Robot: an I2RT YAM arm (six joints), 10 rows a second.
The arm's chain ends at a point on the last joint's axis. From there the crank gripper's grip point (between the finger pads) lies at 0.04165 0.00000 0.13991 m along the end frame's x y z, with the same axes.
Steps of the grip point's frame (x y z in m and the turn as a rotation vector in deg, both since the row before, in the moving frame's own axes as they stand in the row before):
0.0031 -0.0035 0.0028 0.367 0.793 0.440
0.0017 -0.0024 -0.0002 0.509 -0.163 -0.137
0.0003 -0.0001 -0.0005 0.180 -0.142 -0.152
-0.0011 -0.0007 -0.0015 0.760 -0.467 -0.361
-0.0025 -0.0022 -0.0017 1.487 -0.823 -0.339
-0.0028 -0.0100 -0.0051 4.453 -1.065 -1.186
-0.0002 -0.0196 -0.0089 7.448 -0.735 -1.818
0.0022 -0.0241 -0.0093 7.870 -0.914 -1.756
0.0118 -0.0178 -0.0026 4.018 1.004 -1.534
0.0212 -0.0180 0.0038 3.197 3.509 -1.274
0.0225 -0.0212 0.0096 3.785 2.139 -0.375
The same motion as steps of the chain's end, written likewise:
0.0012 -0.0029 0.0034 0.367 0.793 0.440
0.0021 -0.0011 -0.0003 0.509 -0.163 -0.137
0.0006 0.0004 -0.0006 0.180 -0.142 -0.152
0.0000 0.0014 -0.0018 0.760 -0.467 -0.361
-0.0005 0.0017 -0.0022 1.487 -0.823 -0.339
-0.0001 0.0017 -0.0054 4.453 -1.065 -1.186
0.0019 -0.0001 -0.0082 7.448 -0.735 -1.818
0.0047 -0.0037 -0.0085 7.870 -0.914 -1.756
0.0095 -0.0069 -0.0015 4.018 1.004 -1.534
0.0128 -0.0093 0.0069 3.197 3.509 -1.274
0.0173 -0.0117 0.0116 3.785 2.139 -0.375

